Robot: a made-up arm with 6 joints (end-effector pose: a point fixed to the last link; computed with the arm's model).
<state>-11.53 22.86 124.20 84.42 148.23 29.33</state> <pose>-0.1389 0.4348 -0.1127 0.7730 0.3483 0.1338 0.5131</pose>
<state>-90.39 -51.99 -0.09 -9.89 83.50 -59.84</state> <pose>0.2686 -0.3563 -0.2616 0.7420 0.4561 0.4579 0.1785</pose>
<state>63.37 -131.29 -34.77 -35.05 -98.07 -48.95</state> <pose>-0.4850 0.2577 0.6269 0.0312 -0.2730 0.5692 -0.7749</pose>
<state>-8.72 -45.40 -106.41 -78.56 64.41 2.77</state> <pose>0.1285 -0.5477 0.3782 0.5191 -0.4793 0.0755 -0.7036</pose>
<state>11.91 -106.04 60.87 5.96 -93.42 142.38</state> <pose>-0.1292 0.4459 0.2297 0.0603 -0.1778 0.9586 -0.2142</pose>
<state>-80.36 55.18 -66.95 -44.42 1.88 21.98</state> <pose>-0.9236 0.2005 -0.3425 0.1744 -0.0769 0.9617 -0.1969</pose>
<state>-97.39 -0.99 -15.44 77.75 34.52 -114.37</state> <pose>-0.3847 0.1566 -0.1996 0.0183 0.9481 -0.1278 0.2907</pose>
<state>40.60 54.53 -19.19 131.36 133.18 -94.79</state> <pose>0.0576 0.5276 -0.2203 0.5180 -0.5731 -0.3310 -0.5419</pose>
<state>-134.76 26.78 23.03 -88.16 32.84 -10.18</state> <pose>-0.2742 -0.3352 0.6710 0.4338 -0.4004 0.4685 -0.6572</pose>
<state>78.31 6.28 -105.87 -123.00 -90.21 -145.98</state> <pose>0.4229 -0.3282 0.1731 0.5439 0.4858 0.6820 0.0551</pose>
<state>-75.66 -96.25 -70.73 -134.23 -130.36 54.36</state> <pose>0.6591 0.2495 0.2395 0.8827 0.3971 0.2413 0.0705</pose>
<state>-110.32 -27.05 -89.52 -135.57 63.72 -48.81</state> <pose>0.1645 -0.1535 -0.0896 0.4218 -0.6751 0.5445 0.2644</pose>
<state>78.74 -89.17 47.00 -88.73 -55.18 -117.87</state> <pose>-0.6501 0.0030 -0.0581 0.6790 -0.5994 -0.2672 -0.3290</pose>
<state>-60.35 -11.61 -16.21 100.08 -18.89 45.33</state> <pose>-0.1450 0.3606 -0.1736 0.7589 0.1653 0.4582 0.4323</pose>
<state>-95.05 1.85 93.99 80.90 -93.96 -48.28</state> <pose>-0.3100 0.2928 0.2418 0.3036 -0.6995 -0.1905 0.6182</pose>
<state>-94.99 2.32 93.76 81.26 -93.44 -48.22</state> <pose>-0.3116 0.2956 0.2421 0.3061 -0.6958 -0.1888 0.6218</pose>
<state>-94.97 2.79 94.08 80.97 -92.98 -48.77</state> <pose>-0.3099 0.2969 0.2433 0.3076 -0.6972 -0.1807 0.6218</pose>
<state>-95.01 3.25 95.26 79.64 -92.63 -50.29</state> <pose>-0.3034 0.2953 0.2462 0.3077 -0.7066 -0.1624 0.6162</pose>
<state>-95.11 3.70 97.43 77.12 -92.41 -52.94</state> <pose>-0.2919 0.2900 0.2516 0.3065 -0.7239 -0.1321 0.6038</pose>
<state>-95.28 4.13 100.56 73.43 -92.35 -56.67</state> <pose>-0.2766 0.2802 0.2611 0.3056 -0.7466 -0.0898 0.5840</pose>
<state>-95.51 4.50 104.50 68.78 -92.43 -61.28</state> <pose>-0.2602 0.2654 0.2757 0.3066 -0.7706 -0.0378 0.5575</pose>
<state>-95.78 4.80 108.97 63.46 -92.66 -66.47</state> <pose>-0.2454 0.2461 0.2956 0.3113 -0.7913 0.0205 0.5259</pose>
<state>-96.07 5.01 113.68 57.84 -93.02 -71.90</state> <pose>-0.2349 0.2237 0.3196 0.3204 -0.8057 0.0804 0.4917</pose>
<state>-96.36 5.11 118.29 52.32 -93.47 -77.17</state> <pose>-0.2298 0.2001 0.3453 0.3335 -0.8125 0.1366 0.4583</pose>
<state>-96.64 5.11 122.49 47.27 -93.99 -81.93</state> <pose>-0.2297 0.1774 0.3697 0.3490 -0.8126 0.1853 0.4284</pose>
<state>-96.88 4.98 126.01 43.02 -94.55 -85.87</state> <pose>-0.2326 0.1574 0.3903 0.3643 -0.8088 0.2233 0.4040</pose>
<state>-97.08 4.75 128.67 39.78 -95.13 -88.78</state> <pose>-0.2362 0.1415 0.4057 0.3772 -0.8040 0.2500 0.3857</pose>
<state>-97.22 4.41 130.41 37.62 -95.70 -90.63</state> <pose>-0.2386 0.1302 0.4153 0.3858 -0.8006 0.2660 0.3734</pose>
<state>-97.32 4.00 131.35 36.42 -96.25 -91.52</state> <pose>-0.2392 0.1230 0.4201 0.3902 -0.7996 0.2731 0.3659</pose>
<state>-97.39 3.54 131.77 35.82 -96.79 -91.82</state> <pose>-0.2381 0.1185 0.4218 0.3917 -0.8003 0.2749 0.3612</pose>
